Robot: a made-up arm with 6 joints.
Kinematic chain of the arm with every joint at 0, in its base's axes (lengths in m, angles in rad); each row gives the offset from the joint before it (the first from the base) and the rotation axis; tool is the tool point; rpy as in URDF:
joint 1: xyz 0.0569 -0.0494 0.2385 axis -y
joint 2: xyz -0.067 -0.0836 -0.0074 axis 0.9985 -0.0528 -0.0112
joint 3: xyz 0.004 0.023 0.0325 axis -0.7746 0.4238 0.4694
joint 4: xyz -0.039 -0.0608 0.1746 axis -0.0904 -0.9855 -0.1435
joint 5: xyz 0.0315 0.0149 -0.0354 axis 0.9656 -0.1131 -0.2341
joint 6: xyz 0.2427 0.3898 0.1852 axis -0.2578 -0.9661 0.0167
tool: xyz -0.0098 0.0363 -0.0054 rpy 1.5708 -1.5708 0
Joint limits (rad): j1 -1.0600..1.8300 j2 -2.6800..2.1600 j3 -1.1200..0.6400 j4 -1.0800..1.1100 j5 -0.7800..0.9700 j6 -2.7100..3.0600
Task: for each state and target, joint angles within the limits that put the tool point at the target. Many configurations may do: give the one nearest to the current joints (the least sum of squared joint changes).
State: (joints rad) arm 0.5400 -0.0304 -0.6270 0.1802 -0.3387 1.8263
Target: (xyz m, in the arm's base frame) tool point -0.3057 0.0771 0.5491
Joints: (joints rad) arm 1.2223 -0.0895 -0.7146 0.1559 -0.2971 1.7998
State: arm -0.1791 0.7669 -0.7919 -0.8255 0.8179 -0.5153
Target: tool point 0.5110 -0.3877 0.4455
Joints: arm -0.6018 0.4942 -0.3123 -0.4689 0.7353 -0.5500
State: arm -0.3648 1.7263 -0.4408 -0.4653 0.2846 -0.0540
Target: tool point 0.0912 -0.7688 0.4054
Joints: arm -0.2491 1.3727 -0.3359 0.2633 0.5369 -0.1000
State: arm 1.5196 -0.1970 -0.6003 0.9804 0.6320 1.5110
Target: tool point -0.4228 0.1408 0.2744
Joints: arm 1.7979 -0.2189 -0.6245 0.4957 -0.2694 1.4546
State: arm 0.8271 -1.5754 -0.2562 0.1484 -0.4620 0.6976
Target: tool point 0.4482 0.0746 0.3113
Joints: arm 1.2362 -1.4848 -0.4579 0.2212 -0.7800 0.7322
